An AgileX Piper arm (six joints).
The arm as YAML. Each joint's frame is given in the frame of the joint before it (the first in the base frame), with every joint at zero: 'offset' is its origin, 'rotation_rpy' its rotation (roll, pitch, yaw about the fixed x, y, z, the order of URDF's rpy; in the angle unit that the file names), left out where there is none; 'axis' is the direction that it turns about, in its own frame. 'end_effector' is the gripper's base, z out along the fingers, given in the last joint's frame.
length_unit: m
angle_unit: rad
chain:
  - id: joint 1
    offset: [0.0, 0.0, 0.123]
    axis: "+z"
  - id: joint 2
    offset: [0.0, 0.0, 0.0]
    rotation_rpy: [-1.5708, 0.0, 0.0]
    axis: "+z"
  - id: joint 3
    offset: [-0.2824, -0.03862, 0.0]
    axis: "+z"
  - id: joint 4
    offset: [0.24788, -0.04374, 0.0]
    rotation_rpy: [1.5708, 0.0, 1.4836]
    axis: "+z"
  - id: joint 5
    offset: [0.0, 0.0, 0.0]
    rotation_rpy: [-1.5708, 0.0, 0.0]
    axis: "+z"
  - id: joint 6
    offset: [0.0, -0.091, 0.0]
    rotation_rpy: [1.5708, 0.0, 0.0]
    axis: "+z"
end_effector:
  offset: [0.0, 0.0, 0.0]
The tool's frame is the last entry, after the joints.
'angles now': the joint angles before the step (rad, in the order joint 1, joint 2, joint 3, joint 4, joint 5, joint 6). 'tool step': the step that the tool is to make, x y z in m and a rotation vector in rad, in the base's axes. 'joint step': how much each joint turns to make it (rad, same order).
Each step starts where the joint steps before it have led.
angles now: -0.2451, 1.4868, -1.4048, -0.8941, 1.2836, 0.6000
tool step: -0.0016, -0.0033, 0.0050, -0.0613, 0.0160, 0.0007
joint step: -0.0011, -0.0025, 0.0003, -0.0623, 0.0000, -0.0038
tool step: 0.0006, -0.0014, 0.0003, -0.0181, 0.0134, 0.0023
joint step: -0.0009, 0.0039, -0.0002, -0.0191, 0.0001, -0.0062
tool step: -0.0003, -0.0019, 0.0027, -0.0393, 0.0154, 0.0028
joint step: 0.0000, 0.0007, 0.0002, -0.0403, -0.0001, -0.0056
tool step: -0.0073, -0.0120, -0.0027, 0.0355, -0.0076, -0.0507
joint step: -0.0523, 0.0001, -0.0002, 0.0371, 0.0000, -0.0029
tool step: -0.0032, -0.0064, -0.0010, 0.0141, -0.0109, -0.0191
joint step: -0.0278, 0.0000, -0.0002, 0.0168, -0.0104, -0.0001
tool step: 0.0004, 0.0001, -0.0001, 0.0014, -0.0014, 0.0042
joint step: 0.0001, 0.0000, 0.0000, 0.0023, -0.0039, -0.0017
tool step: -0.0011, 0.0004, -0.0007, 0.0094, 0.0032, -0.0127
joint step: -0.0001, 0.0001, -0.0002, 0.0072, 0.0138, 0.0024
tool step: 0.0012, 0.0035, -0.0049, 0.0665, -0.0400, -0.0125
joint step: 0.0000, 0.0000, 0.0003, 0.0695, -0.0001, 0.0220
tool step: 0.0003, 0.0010, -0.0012, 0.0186, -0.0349, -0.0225
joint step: 0.0001, -0.0002, 0.0001, 0.0183, 0.0000, 0.0367
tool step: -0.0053, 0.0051, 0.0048, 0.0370, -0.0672, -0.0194
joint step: 0.0015, -0.0269, -0.0001, 0.0465, -0.0002, 0.0344
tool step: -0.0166, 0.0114, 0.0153, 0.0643, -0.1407, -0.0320
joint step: 0.0002, -0.0749, 0.0001, 0.0873, 0.0002, 0.0570
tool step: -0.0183, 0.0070, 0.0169, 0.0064, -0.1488, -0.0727
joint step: 0.0001, -0.0704, 0.0016, 0.0116, 0.0001, 0.1107
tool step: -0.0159, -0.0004, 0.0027, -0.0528, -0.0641, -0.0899
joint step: -0.0024, -0.0497, 0.0492, -0.0773, -0.0003, 0.1167
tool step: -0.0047, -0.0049, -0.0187, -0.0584, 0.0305, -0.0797
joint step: -0.0001, -0.0071, 0.0978, -0.1066, -0.0001, 0.1117
